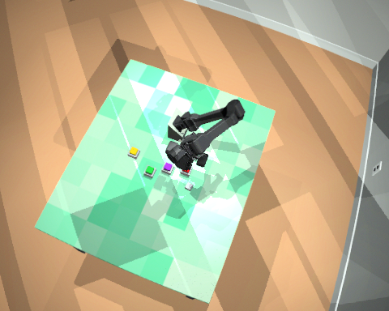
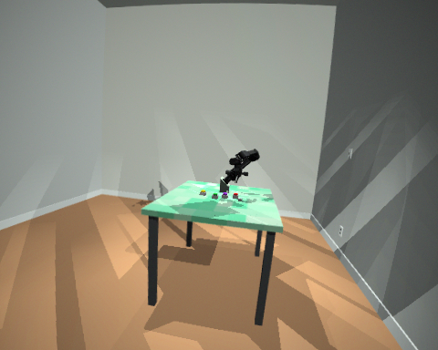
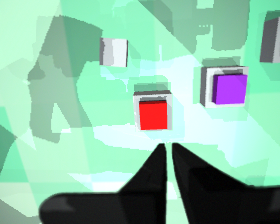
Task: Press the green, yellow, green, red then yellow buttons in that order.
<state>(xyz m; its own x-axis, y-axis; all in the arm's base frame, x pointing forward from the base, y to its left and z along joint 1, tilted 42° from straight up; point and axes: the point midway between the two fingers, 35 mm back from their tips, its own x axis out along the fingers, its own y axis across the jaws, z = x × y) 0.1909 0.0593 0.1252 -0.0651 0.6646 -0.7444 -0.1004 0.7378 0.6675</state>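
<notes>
Right now my gripper tip is 100 mm above the red button, 10 mm to the right of it and 10 mm past it. Also, from my gripper tip: small block: 120 mm below, 60 mm to the left, 60 mm ahead; green button: 150 mm to the right, 100 mm below, 80 mm ahead; purple button: 100 mm below, 80 mm to the right, 20 mm ahead.
</notes>
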